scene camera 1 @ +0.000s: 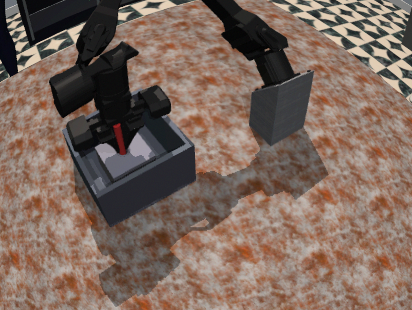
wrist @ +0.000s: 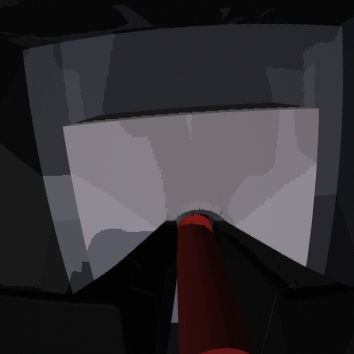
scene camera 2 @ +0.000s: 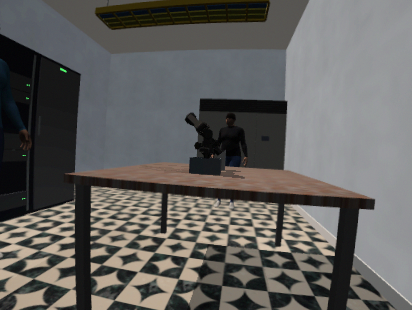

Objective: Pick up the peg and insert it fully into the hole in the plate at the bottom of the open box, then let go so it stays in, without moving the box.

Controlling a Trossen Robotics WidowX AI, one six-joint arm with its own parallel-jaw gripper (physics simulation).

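Frame: origin at the arm's base, x ahead, y left, z up, level; centimetres.
Seen in the pictures: gripper, fingertip midpoint: (scene camera 1: 121, 149) (wrist: 194, 231); arm's base at its link origin: (scene camera 1: 281, 81) (scene camera 2: 220, 153).
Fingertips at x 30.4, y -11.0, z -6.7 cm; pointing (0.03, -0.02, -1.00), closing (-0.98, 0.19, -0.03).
Offsets run from my fingertips to a thing's top centre. "pt": to the spot under its first point. Level surfaces: height alone.
A red peg {dy +0.0, dx -0.1, dz +6.1 cm} (scene camera 1: 119, 139) (wrist: 205, 285) stands nearly upright between the fingers of my gripper (scene camera 1: 122, 150) (wrist: 194, 231), which is shut on it inside the open box. The dark grey box {dy +0.3, dx -0.1, dz +3.8 cm} (scene camera 1: 155, 179) (scene camera 2: 200, 166) stands on the table. The pale plate {dy +0.3, dx -0.1, dz +0.1 cm} (scene camera 1: 131, 166) (wrist: 200, 150) lies at the bottom of the box. In the wrist view the peg's lower end is at the hole {pt dy -0.8, dx -0.4, dz +0.0 cm} (wrist: 200, 210) in the plate, with the hole's far rim showing beyond it. How deep the peg's end sits is hidden. The fingertips are low, close over the plate.
The box walls stand close around my gripper. A grey block-shaped piece (scene camera 1: 280, 107) is on a dark arm link to the right of the box in the first scene view. The table {dz -6.0 cm} (scene camera 1: 300, 240) (scene camera 2: 240, 187) has a mottled red-brown top. A person (scene camera 2: 231, 140) stands behind it.
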